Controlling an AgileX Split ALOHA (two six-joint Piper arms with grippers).
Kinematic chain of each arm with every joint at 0, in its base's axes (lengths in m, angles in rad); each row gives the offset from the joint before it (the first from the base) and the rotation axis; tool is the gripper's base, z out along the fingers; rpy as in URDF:
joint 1: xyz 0 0 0.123 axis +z
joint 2: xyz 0 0 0 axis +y
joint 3: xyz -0.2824 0 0.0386 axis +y
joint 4: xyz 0.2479 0 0.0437 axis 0.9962 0 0.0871
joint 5: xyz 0 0 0 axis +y
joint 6: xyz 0.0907 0 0.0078 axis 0.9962 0 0.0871
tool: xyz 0 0 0 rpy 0 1.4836 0
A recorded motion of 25 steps. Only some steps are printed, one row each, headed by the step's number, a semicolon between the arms.
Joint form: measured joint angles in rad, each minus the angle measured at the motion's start. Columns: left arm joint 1, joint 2, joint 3, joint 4, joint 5, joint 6; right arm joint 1, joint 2, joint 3, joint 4, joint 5, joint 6.
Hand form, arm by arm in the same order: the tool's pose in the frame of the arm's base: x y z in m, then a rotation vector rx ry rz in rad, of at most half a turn. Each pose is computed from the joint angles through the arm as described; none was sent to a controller.
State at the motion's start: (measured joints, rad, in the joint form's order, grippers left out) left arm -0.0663 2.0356 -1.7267 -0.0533 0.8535 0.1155; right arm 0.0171 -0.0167 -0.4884 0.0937 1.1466 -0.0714
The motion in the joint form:
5: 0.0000 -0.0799 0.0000 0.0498 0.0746 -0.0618; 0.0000 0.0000 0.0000 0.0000 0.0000 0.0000
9: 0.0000 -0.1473 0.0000 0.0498 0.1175 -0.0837; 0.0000 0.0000 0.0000 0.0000 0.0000 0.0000
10: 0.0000 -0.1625 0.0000 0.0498 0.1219 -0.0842; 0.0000 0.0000 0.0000 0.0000 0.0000 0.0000
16: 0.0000 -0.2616 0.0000 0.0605 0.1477 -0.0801; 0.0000 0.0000 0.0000 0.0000 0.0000 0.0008
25: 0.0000 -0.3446 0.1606 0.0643 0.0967 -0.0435; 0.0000 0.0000 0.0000 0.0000 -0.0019 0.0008
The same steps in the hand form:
5: 0.4358 -0.0292 0.2766 0.1565 2.6361 -0.0087; -0.0102 0.0076 0.2674 -0.1034 2.1198 0.0814
9: 0.4211 -0.0282 0.3037 0.1267 2.6132 -0.0166; -0.0102 0.0076 0.2674 -0.1034 2.1198 0.0814
10: 0.4180 -0.0280 0.3098 0.1256 2.6025 -0.0170; -0.0102 0.0076 0.2674 -0.1034 2.1198 0.0814
16: 0.3957 -0.0257 0.3490 0.1312 2.5287 -0.0031; -0.0102 0.0076 0.2674 -0.1026 2.1198 0.0818
25: 0.3728 -0.0239 0.3351 0.1815 2.5522 0.0161; -0.0101 0.0076 0.2675 -0.1024 2.1179 0.0818

